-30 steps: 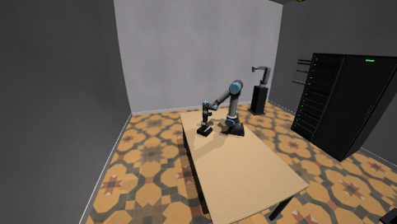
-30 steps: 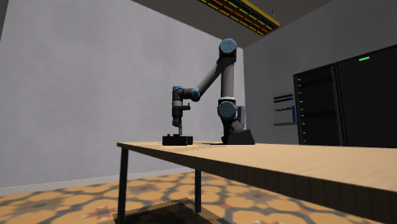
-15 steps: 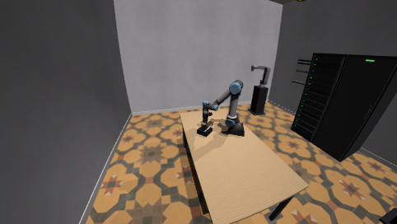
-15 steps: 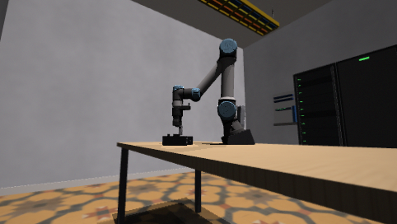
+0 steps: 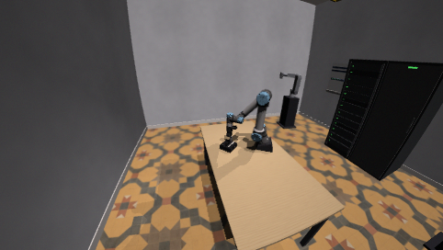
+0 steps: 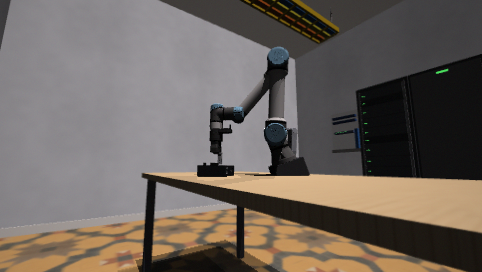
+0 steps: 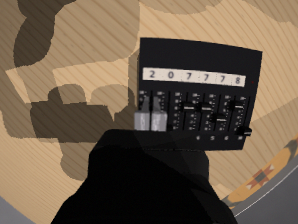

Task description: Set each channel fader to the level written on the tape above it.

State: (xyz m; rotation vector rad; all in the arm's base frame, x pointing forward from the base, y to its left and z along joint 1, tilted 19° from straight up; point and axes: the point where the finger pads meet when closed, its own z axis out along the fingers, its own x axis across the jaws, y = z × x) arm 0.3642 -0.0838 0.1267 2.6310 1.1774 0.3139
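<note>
The master fader cap lies 11 cm ahead of my hand, 8 cm to the left of it and 1 cm below it.
</note>
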